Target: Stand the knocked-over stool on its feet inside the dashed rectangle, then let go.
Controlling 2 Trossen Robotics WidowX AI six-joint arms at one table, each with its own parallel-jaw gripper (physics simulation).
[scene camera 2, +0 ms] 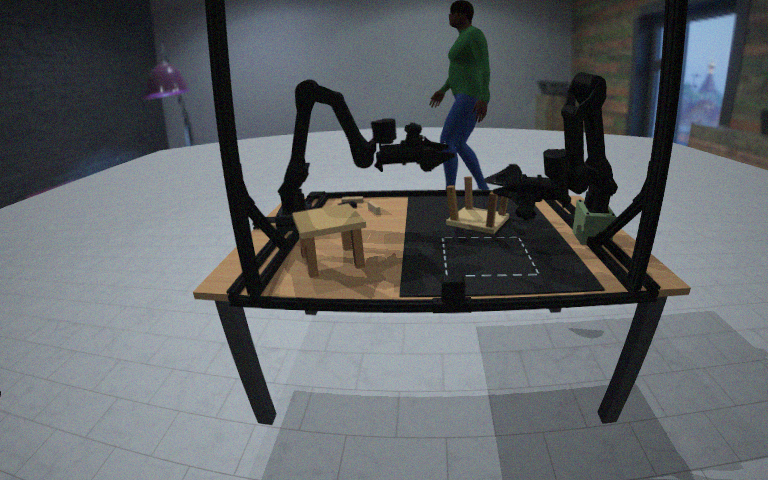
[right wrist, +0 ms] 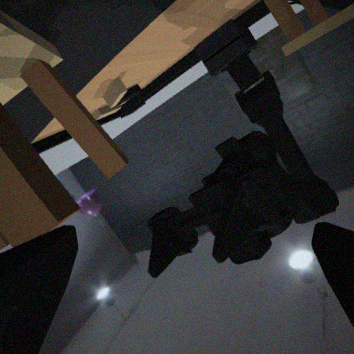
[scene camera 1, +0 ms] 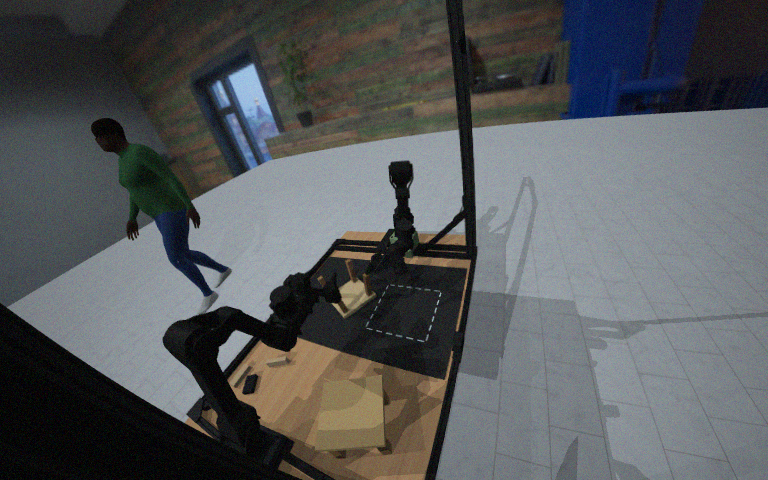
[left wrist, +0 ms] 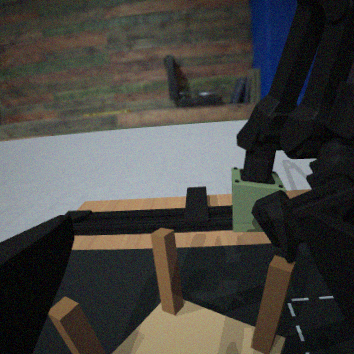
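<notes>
The knocked-over stool (scene camera 1: 355, 295) (scene camera 2: 475, 219) (left wrist: 200, 330) (right wrist: 20, 70) lies upside down on the black mat (scene camera 1: 396, 353) (scene camera 2: 421, 254), its pale seat underneath and brown legs pointing up. It is outside the dashed rectangle (scene camera 1: 425, 341) (scene camera 2: 444, 275), behind it in scene camera 2. My left gripper (scene camera 1: 333, 288) (scene camera 2: 447, 153) is open and empty, above and to the left of the stool in scene camera 2. My right gripper (scene camera 2: 495, 176) is open and empty, close to the stool's right-side legs, its fingers level with or above their tops. Whether it touches them is unclear.
A larger stool (scene camera 1: 351, 416) (scene camera 2: 331, 220) stands upright on the wooden table part at the left in scene camera 2. Small pale blocks (scene camera 1: 277, 360) (scene camera 2: 373, 208) and a black block (scene camera 1: 249, 384) lie behind it. A green box (scene camera 2: 591, 223) (left wrist: 244, 205) sits at the right arm's base. Frame posts (scene camera 2: 223, 130) flank the table.
</notes>
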